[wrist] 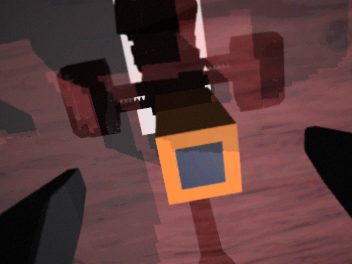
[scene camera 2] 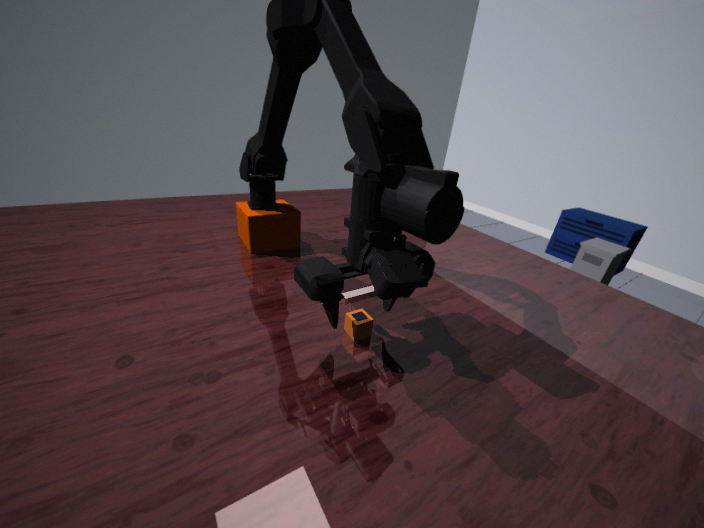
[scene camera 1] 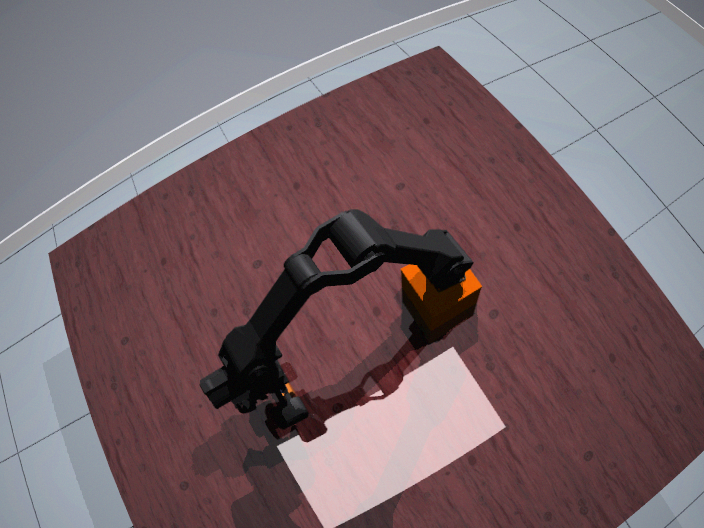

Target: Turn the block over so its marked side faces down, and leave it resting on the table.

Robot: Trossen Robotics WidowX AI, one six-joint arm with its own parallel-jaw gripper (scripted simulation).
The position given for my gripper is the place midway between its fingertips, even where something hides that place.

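Note:
My gripper (scene camera 2: 361, 318), visible also at (scene camera 1: 281, 389) and (wrist: 194, 158), holds nothing and is open.

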